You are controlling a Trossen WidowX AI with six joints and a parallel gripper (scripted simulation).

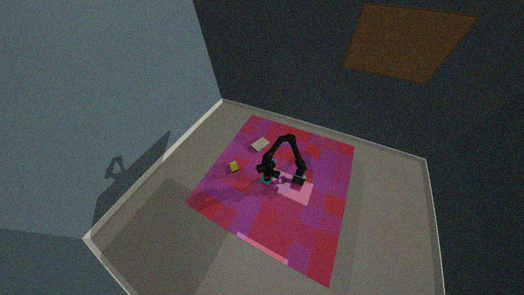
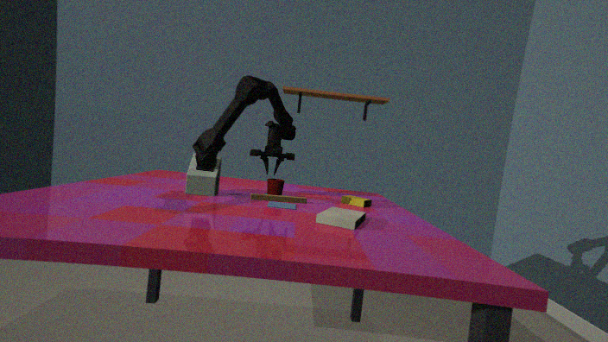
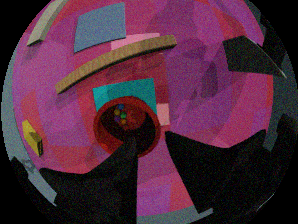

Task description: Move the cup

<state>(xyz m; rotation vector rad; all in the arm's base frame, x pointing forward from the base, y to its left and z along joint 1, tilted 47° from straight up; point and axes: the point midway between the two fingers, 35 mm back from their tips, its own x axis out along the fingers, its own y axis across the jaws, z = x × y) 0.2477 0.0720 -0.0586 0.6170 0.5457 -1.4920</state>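
Now: gripper tip 20 mm short of the red cup and 50 mm above it. From my gripper tip the other things lie so: blue pad 60 mm ahead, 190 mm to the right, 100 mm below; then tan bar 40 mm ahead, 90 mm to the right, 90 mm below; then teal pad 30 mm ahead, 100 mm below.
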